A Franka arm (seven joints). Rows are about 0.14 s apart.
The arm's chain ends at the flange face. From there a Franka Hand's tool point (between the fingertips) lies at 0.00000 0.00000 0.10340 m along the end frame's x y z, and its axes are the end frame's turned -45 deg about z.
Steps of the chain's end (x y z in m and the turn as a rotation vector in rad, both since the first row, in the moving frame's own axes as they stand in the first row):
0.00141 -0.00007 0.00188 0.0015 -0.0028 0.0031
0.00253 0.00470 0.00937 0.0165 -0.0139 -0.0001
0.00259 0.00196 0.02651 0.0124 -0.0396 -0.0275
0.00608 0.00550 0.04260 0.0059 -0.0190 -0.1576
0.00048 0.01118 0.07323 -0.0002 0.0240 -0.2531
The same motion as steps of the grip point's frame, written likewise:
0.00095 0.00063 0.00188 0.0030 -0.0009 0.0031
-0.00134 0.00289 0.00935 0.0215 0.0018 -0.0001
-0.00159 -0.00056 0.02642 0.0368 -0.0192 -0.0275
-0.00069 0.00645 0.04258 0.0176 -0.0093 -0.1576
-0.00562 0.00978 0.07320 -0.0171 0.0168 -0.2531

